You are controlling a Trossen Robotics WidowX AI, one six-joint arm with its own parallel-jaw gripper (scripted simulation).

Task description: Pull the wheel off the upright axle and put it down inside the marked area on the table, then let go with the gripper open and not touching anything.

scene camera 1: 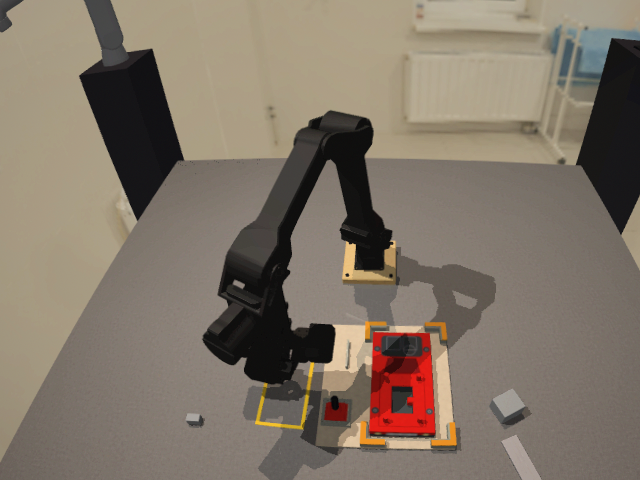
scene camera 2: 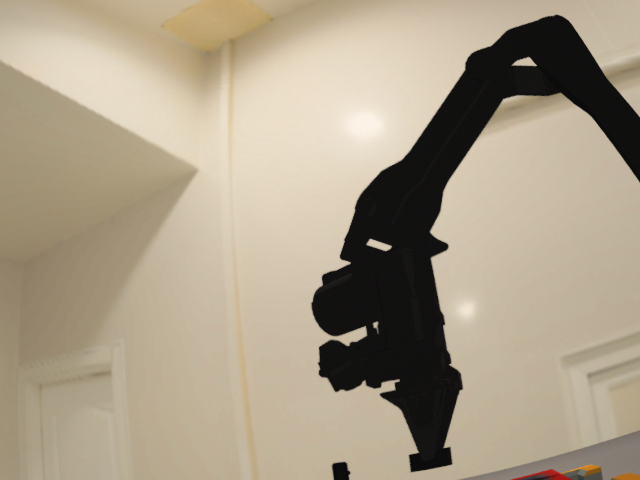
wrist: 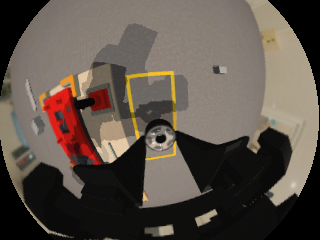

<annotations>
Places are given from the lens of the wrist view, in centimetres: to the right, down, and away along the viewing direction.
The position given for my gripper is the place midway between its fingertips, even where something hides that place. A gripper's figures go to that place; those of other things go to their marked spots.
my gripper (wrist: 160,136): 0, 2, 10
wheel (wrist: 167,138): 1, 2, 10
</annotations>
